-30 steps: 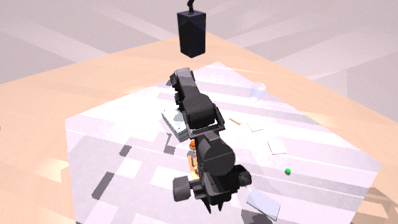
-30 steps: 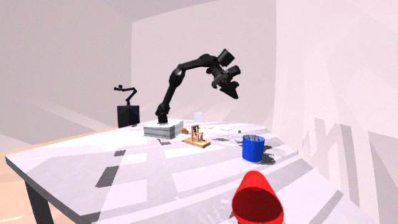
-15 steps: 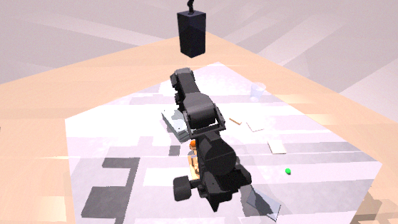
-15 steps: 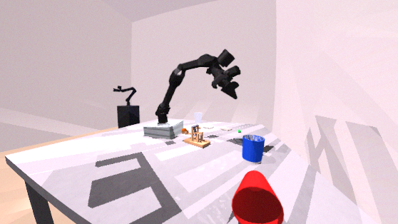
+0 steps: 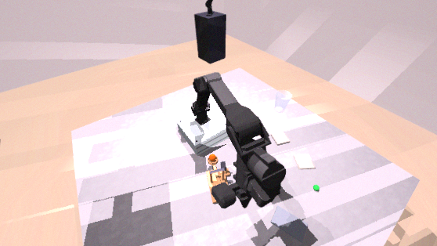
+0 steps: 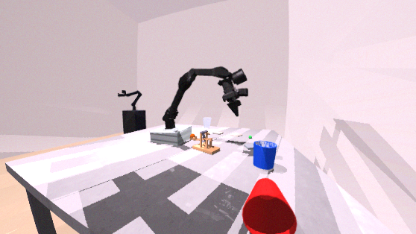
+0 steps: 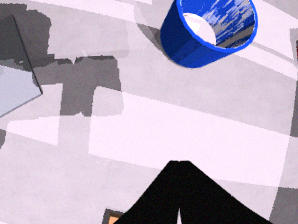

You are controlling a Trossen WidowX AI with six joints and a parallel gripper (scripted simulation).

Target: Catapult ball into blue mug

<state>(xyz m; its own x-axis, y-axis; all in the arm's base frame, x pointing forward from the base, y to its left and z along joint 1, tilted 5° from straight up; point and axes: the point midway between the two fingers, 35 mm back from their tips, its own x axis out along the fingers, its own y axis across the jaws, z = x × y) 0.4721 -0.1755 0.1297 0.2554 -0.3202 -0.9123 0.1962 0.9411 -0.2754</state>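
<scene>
Right now my gripper tip is 260 mm past the orange ball, 140 mm above it and 90 mm to the right of it. The rest, counted from my gripper tip: flat grey plate (200 mm below, 150 mm to the left, 120 mm ahead); then wooden catapult (200 mm behind, 150 mm below, 80 mm to the left); then blue mug (170 mm below, 110 mm ahead, 100 mm to the right).
</scene>
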